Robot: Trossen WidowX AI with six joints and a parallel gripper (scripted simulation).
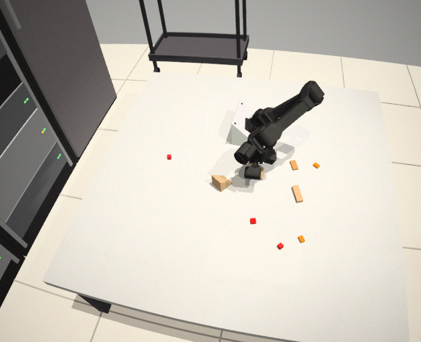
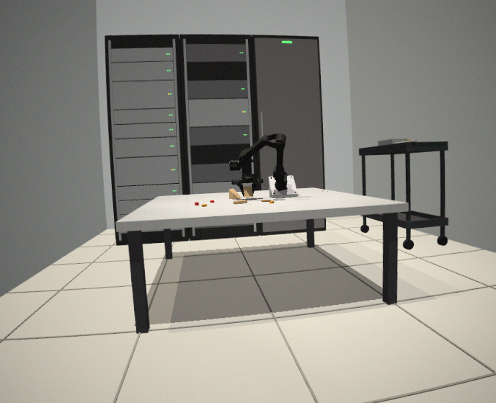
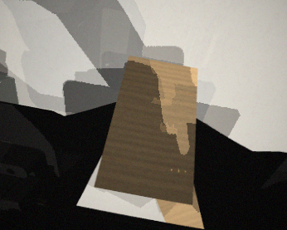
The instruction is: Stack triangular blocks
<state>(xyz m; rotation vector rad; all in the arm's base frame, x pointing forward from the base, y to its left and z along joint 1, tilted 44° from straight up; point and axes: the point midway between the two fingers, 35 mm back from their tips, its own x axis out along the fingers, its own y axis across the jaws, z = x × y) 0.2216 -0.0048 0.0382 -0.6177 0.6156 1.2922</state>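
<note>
Right now my gripper tip is 90 mm short of the tan plank, 180 mm to the right of it and 20 mm above it. The rest, counted from my gripper tip: triangular block (10 mm to the right, 10 mm above).
</note>
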